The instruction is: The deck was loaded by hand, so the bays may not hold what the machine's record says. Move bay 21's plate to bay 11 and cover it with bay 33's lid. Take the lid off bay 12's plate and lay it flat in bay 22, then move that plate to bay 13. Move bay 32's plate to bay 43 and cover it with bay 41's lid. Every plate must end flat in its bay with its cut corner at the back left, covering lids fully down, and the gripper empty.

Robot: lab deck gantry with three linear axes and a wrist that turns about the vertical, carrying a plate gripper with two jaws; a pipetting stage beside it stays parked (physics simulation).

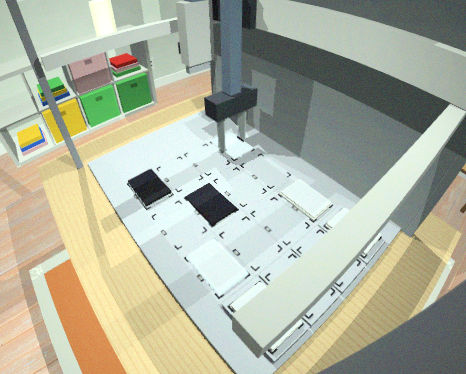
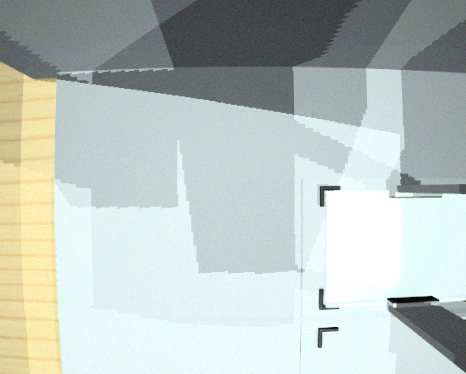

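Seen in the pictures: gripper, between the fingertips: [image 1: 231, 144] [image 2: 411, 247]; robot's base, origin of its link: [image 1: 128, 184].
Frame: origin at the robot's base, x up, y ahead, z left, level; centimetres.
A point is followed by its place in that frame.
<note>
My gripper [image 1: 231, 144] @[x 0.8, y 6.4, z 36.4 cm] [image 2: 415, 246] @[x 0.8, y 6.4, z 36.4 cm] is low at bay 41, its jaws against the two long edges of a pale clear lid [image 1: 236, 148] @[x 0.8, y 9.3, z 36.0 cm] [image 2: 362, 247] @[x 0.8, y 2.7, z 36.5 cm], shut on it. The lid lies level within the bay's corner marks; any small lift cannot be told. A cream plate [image 1: 306, 198] @[x 1.4, y 39.6, z 35.9 cm] lies in bay 43 with no lid seen on it. A dark lid [image 1: 211, 203] @[x 0.8, y 23.4, z 14.9 cm] lies flat in bay 22. A plate with a dark cover [image 1: 149, 186] @[x 1.7, y 7.1, z 4.4 cm] stands in bay 11. A white plate [image 1: 217, 265] @[x 1.4, y 39.7, z 4.3 cm] lies in bay 13. Cut corners are too small to tell.
A pale beam [image 1: 350, 230] @[x 40.0, y 61.9, z 3.2 cm] crosses the front right of the deck, partly hiding white pieces [image 1: 247, 296] @[x 2.9, y 50.3, z 4.0 cm] [image 1: 337, 218] @[x 2.9, y 50.4, z 35.7 cm] and a row of holders. The grey-white pipetting stage [image 1: 195, 37] hangs left of the gripper's column. A grey wall [image 1: 330, 140] @[x 12.5, y 35.0, z 49.9 cm] stands behind the deck.
</note>
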